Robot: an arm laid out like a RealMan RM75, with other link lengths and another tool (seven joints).
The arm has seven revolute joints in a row. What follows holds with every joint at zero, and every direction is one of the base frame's.
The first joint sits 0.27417 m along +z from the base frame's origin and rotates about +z.
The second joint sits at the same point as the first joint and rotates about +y.
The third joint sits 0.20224 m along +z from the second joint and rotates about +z.
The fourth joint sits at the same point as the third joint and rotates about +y.
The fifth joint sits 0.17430 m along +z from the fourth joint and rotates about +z.
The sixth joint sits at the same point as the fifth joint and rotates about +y.
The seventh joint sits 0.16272 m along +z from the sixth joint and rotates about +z.
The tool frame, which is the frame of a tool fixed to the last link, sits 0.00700 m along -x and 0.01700 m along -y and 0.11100 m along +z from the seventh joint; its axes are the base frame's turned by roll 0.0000, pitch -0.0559 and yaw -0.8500 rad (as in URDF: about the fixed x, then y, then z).
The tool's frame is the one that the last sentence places.
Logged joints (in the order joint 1, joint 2, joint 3, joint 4, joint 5, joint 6, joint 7), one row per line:
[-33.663 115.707 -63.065 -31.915 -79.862 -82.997 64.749]
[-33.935 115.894 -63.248 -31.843 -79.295 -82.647 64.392]
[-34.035 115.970 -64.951 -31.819 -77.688 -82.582 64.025]
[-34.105 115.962 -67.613 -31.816 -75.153 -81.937 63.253]
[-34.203 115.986 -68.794 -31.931 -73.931 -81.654 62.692]
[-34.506 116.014 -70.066 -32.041 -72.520 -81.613 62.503]
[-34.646 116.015 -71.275 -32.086 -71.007 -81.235 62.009]
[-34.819 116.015 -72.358 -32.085 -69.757 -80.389 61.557]
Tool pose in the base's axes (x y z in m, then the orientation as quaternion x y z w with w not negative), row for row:
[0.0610 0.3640 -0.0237 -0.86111 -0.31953 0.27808 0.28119]
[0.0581 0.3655 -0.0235 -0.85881 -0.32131 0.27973 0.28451]
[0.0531 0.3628 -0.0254 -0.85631 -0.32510 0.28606 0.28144]
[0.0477 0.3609 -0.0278 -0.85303 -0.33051 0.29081 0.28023]
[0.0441 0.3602 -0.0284 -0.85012 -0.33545 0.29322 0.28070]
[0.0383 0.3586 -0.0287 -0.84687 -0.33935 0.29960 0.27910]
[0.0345 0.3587 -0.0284 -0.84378 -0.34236 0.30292 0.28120]
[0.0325 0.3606 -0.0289 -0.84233 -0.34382 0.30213 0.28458]
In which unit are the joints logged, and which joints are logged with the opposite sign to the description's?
The joints are logged in degrees. Opposite sign: joint 1.
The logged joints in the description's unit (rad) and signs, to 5 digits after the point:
[0.58753 2.01947 -1.10069 -0.55702 -1.39385 -1.44857 1.13008]
[0.59228 2.02273 -1.10389 -0.55577 -1.38396 -1.44246 1.12385]
[0.59402 2.02406 -1.13361 -0.55535 -1.35591 -1.44133 1.11745]
[0.59524 2.02392 -1.18007 -0.55529 -1.31167 -1.43007 1.10397]
[0.59695 2.02434 -1.20068 -0.55730 -1.29034 -1.42513 1.09418]
[0.60224 2.02483 -1.22288 -0.55922 -1.26571 -1.42442 1.09088]
[0.60469 2.02484 -1.24398 -0.56001 -1.23931 -1.41782 1.08226]
[0.60771 2.02484 -1.26289 -0.55999 -1.21749 -1.40305 1.07437]

